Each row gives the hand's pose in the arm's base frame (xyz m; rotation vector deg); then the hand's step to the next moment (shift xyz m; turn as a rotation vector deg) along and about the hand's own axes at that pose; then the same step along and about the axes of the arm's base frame.
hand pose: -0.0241 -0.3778 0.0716 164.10 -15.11 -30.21
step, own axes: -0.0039 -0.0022 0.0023 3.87 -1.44 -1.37
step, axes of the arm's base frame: -0.0041 0.0025 -0.0013 4.26 0.80 -0.38
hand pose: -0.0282 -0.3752 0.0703 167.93 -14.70 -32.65
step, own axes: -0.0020 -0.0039 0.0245 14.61 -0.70 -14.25
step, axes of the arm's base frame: -0.0107 0.0015 -0.0224 18.89 -0.60 7.73
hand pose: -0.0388 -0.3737 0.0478 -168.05 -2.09 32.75
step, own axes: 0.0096 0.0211 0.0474 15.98 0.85 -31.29
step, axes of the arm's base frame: -0.0090 -0.0135 -0.0502 26.55 -4.53 22.58
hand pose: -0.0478 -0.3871 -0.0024 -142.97 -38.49 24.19
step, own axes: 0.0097 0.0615 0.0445 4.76 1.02 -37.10
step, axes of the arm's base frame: 0.0127 -0.0228 -0.0720 19.72 -13.00 29.02
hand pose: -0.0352 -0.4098 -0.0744 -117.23 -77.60 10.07
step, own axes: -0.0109 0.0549 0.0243 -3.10 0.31 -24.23
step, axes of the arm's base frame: 0.0263 -0.0114 -0.0539 9.80 -13.74 17.66
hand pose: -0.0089 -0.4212 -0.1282 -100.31 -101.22 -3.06
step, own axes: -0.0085 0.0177 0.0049 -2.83 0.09 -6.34
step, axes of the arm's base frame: 0.0133 -0.0033 -0.0149 2.38 -5.38 3.69
